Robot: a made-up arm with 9 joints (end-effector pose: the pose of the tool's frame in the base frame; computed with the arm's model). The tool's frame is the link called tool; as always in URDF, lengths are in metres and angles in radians.
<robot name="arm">
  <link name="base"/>
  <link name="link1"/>
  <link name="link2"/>
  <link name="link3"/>
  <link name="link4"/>
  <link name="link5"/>
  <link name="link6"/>
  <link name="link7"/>
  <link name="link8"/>
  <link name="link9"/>
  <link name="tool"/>
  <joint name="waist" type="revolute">
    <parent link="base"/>
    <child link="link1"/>
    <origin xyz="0.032 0.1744 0.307" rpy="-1.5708 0 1.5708"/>
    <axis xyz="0 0 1"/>
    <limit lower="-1.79" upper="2.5" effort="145" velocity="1.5"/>
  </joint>
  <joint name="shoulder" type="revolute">
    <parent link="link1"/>
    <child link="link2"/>
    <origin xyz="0.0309 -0.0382 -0.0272" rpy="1.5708 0 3.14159"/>
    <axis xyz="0 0 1"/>
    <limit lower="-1.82" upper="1.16" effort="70" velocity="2.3"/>
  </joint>
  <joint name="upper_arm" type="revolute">
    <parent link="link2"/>
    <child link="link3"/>
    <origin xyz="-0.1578 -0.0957 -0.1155" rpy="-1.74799 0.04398 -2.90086"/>
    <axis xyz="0 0 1"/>
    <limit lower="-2.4" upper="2.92" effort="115" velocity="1.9"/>
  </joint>
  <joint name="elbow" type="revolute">
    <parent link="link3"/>
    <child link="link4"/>
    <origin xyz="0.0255 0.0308 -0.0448" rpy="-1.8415 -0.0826 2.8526"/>
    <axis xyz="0 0 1"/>
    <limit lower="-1.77" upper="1.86" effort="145" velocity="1"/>
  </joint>
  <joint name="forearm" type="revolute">
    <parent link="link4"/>
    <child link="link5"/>
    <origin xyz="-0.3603 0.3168 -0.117" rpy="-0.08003 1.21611 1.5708"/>
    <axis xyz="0 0 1"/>
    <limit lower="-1.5" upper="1.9" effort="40" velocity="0.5"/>
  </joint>
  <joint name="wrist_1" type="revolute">
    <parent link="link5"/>
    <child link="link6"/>
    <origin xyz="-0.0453 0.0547 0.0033" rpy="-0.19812 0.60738 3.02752"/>
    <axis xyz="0 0 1"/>
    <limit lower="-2.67" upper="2.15" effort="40" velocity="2.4"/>
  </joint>
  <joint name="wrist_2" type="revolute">
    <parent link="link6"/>
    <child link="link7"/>
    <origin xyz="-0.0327 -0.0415 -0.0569" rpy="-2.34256 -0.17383 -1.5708"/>
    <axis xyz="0 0 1"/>
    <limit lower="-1.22" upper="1.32" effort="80" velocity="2.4"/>
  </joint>
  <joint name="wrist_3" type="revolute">
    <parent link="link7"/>
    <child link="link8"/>
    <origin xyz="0.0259 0.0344 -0.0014" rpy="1.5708 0 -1.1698"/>
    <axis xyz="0 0 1"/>
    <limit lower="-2.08" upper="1.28" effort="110" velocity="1.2"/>
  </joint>
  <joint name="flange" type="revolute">
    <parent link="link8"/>
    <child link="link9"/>
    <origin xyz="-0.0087 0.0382 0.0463" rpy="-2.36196 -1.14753 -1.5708"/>
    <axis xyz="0 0 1"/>
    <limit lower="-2.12" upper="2.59" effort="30" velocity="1.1"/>
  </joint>
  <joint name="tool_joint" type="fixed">
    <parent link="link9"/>
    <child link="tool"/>
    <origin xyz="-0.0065 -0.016 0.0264" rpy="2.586 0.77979 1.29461"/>
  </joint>
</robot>
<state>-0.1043 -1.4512 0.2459 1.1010 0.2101 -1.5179 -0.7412 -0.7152 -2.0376</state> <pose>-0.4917 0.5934 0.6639 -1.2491 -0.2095 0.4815</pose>
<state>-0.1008 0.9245 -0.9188 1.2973 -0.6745 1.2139 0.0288 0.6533 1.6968</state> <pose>0.6507 0.0152 0.1668 -2.1969 -0.0901 -0.7633</pose>
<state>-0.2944 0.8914 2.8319 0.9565 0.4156 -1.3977 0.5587 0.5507 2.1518</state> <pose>-0.1481 -0.1312 0.5574 -1.3390 1.1140 0.1707</pose>
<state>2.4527 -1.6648 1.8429 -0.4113 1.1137 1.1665 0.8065 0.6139 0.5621</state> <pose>0.0303 0.6428 0.2706 0.9590 0.5611 1.4760</pose>
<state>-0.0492 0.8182 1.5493 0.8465 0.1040 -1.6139 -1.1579 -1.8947 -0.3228</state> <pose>0.2028 0.2763 0.9735 -2.1407 1.3520 -0.7520</pose>
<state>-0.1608 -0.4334 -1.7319 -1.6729 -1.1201 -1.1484 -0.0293 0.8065 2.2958</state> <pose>-0.2888 0.6696 0.6824 1.6150 0.5366 -0.2936</pose>
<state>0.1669 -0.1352 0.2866 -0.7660 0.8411 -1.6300 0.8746 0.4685 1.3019</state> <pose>-0.3719 0.5601 0.5776 2.6617 0.4380 0.5097</pose>
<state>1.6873 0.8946 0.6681 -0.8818 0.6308 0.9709 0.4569 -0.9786 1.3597</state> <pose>-0.0178 0.3922 -0.2430 -0.8059 -0.3781 0.4694</pose>
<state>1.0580 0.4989 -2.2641 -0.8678 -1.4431 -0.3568 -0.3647 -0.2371 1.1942</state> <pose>0.0971 0.2811 -0.2754 0.1393 -0.0723 -0.2288</pose>
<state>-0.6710 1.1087 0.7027 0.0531 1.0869 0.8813 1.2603 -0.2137 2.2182</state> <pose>0.4537 0.2385 0.8633 0.5414 -0.3502 -1.4416</pose>
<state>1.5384 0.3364 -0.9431 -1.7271 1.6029 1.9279 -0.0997 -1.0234 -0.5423</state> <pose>-0.0107 0.6174 -0.0373 -0.8571 1.8731 1.2535</pose>
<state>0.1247 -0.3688 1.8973 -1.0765 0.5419 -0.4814 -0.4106 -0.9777 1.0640</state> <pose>-0.3508 0.0639 0.2880 -1.4494 0.1642 -2.6709</pose>
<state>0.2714 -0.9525 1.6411 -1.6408 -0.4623 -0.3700 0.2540 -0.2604 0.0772</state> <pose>-0.0064 -0.1610 0.2030 -0.3311 -0.8492 0.5062</pose>
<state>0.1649 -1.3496 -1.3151 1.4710 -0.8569 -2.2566 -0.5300 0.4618 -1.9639</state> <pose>-0.0186 0.6350 0.0971 -0.2269 -1.3795 1.2241</pose>
